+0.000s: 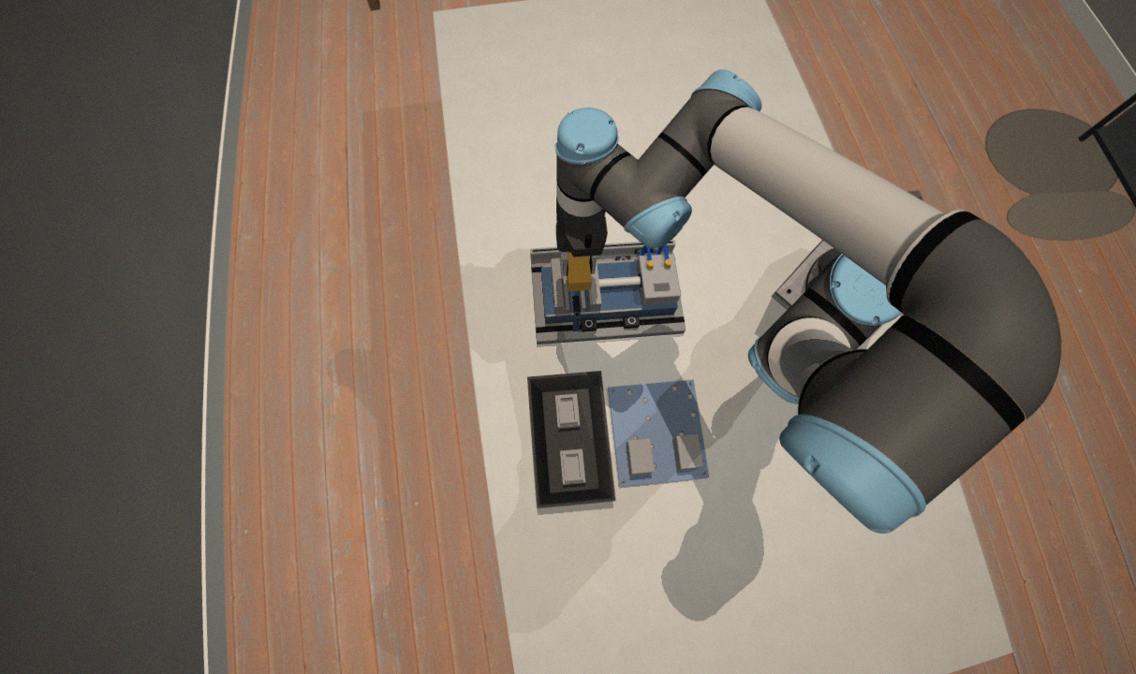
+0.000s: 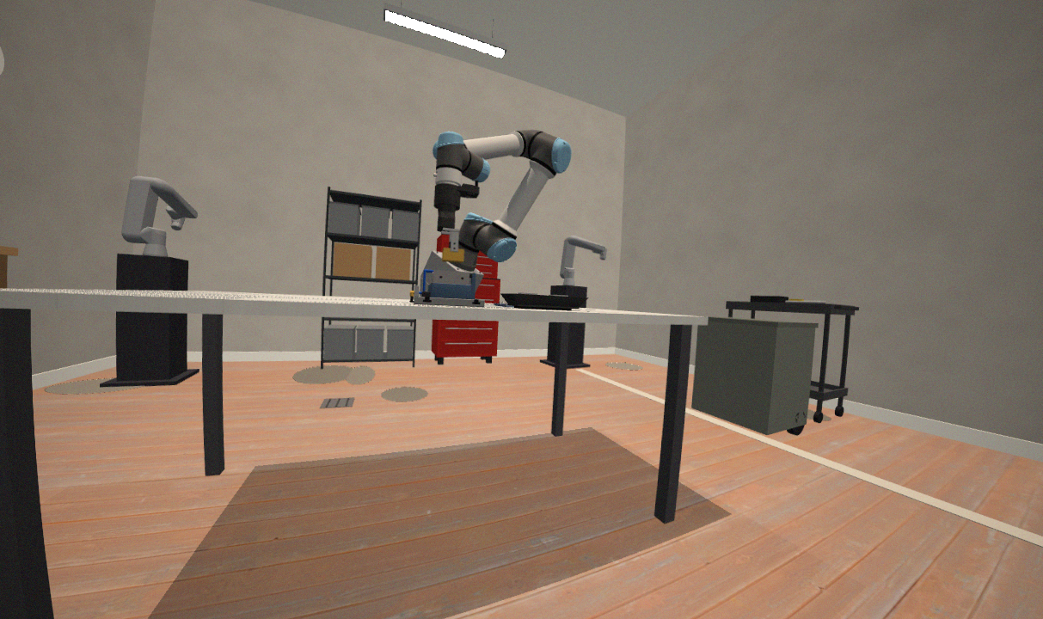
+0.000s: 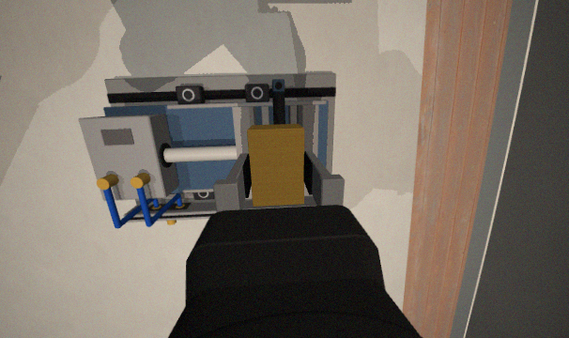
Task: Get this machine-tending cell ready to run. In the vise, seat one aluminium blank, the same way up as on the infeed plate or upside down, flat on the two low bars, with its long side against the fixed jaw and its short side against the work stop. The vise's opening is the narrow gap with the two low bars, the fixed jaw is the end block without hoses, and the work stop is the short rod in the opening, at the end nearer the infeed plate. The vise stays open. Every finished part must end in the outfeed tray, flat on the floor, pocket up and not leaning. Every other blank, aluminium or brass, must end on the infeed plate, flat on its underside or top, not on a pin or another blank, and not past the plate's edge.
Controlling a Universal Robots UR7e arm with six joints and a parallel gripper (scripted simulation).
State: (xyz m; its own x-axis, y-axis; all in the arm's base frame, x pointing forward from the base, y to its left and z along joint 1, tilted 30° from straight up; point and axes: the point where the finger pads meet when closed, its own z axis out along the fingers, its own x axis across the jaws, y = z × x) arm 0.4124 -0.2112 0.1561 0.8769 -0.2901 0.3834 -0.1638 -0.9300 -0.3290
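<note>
The blue infeed plate is 30 cm to the left of my hand, 17 cm below it and 8 cm behind it. Also, from my hand: black work stop rod (8 cm below, 4 cm to the left, 1 cm ahead); then brass blank (3 cm below); then moving jaw (9 cm below, 3 cm behind).
</note>
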